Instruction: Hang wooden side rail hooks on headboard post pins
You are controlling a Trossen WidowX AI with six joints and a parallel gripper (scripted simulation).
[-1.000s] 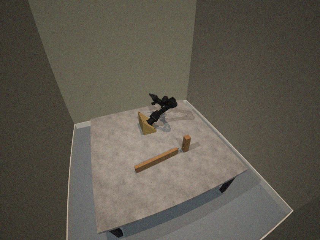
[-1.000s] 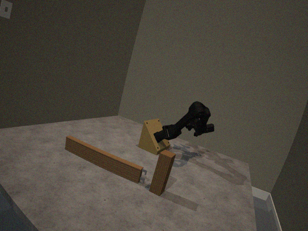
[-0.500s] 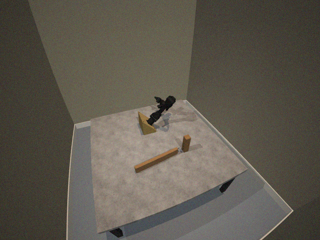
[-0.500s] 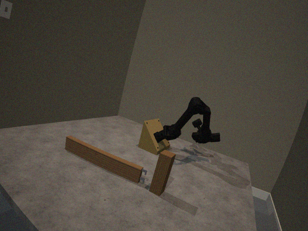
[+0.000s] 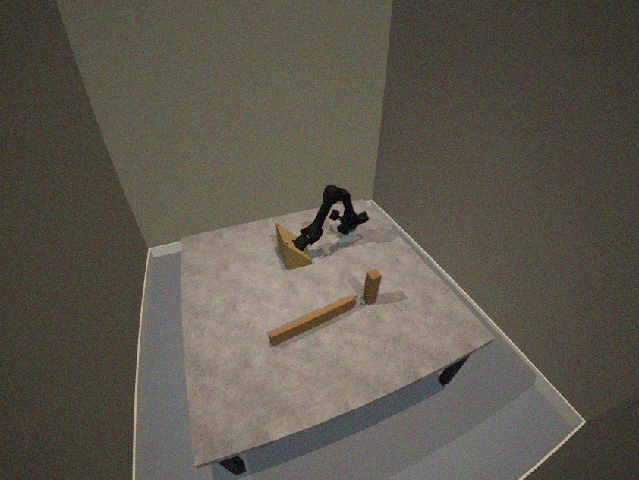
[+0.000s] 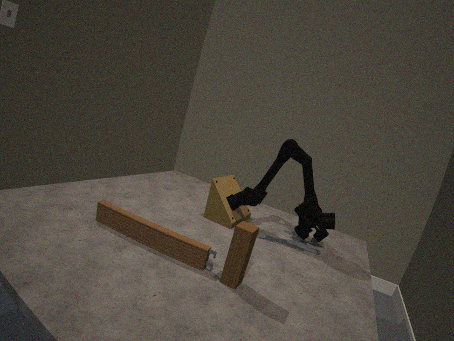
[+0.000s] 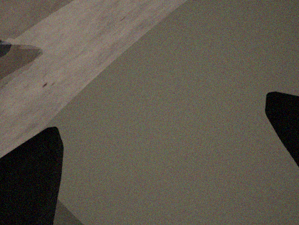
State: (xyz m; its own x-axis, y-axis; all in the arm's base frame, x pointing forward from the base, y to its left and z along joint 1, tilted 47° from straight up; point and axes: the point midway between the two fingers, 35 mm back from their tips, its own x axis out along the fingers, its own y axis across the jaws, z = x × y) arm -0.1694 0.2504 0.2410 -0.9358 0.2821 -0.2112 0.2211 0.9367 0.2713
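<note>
The headboard post lies 620 mm ahead of my gripper tip, 140 mm to the right of it and 20 mm above it.
</note>
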